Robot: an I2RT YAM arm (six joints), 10 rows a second.
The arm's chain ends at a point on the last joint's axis. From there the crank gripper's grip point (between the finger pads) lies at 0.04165 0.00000 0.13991 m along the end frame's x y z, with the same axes.
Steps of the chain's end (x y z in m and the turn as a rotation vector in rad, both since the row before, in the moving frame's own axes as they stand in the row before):
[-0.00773 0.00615 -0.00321 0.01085 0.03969 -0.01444]
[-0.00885 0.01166 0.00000 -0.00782 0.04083 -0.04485]
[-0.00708 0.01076 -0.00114 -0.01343 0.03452 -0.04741]
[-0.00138 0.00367 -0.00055 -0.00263 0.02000 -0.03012]
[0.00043 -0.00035 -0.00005 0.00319 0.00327 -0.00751]
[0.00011 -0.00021 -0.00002 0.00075 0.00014 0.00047]
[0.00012 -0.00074 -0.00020 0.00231 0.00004 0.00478]
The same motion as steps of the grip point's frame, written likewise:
[-0.00223 0.00400 -0.00498 0.01085 0.03969 -0.01444]
[-0.00319 0.01075 -0.00181 -0.00782 0.04083 -0.04485]
[-0.00228 0.01054 -0.00266 -0.01343 0.03452 -0.04741]
[0.00140 0.00274 -0.00141 -0.00263 0.02000 -0.03012]
[0.00088 -0.00111 -0.00019 0.00319 0.00327 -0.00751]
[0.00013 -0.00030 -0.00003 0.00075 0.00014 0.00047]
[0.00013 -0.00086 -0.00020 0.00231 0.00004 0.00478]

